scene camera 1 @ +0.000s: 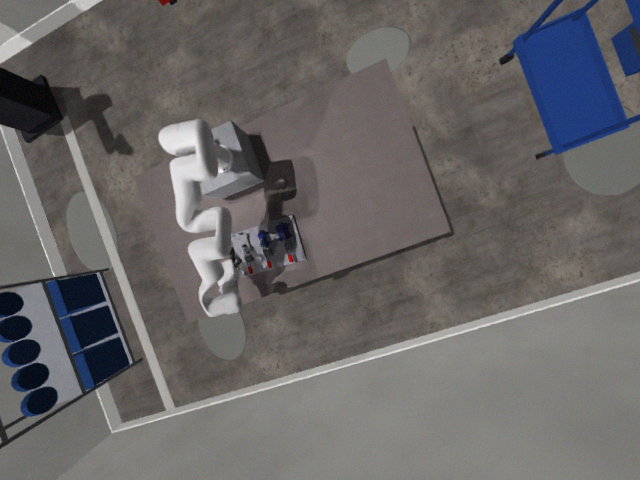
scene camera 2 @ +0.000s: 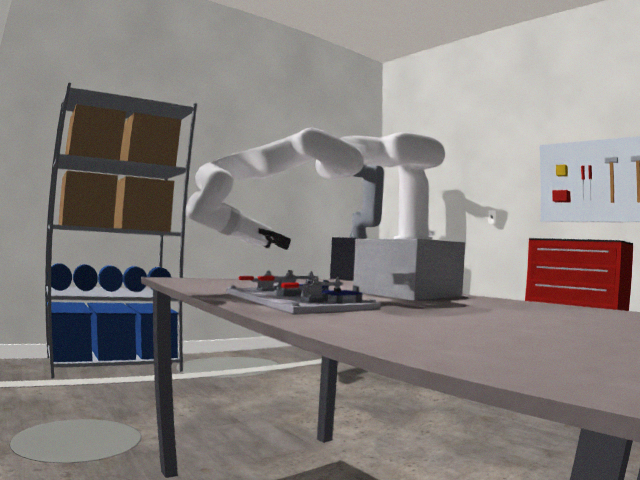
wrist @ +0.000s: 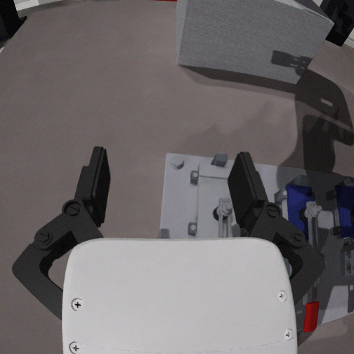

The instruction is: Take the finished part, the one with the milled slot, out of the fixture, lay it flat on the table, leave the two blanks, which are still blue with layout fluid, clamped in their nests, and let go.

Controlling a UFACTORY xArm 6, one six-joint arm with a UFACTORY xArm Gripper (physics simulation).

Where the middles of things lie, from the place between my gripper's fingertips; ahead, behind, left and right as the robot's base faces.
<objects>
My gripper is now 110 mm above the finished part [wrist: 212, 184] and 70 mm to the right of it. The rest, counted from my hand: fixture plate [scene camera 1: 279, 258] (170 mm to the left, 130 mm below, 70 mm ahead).
</objects>
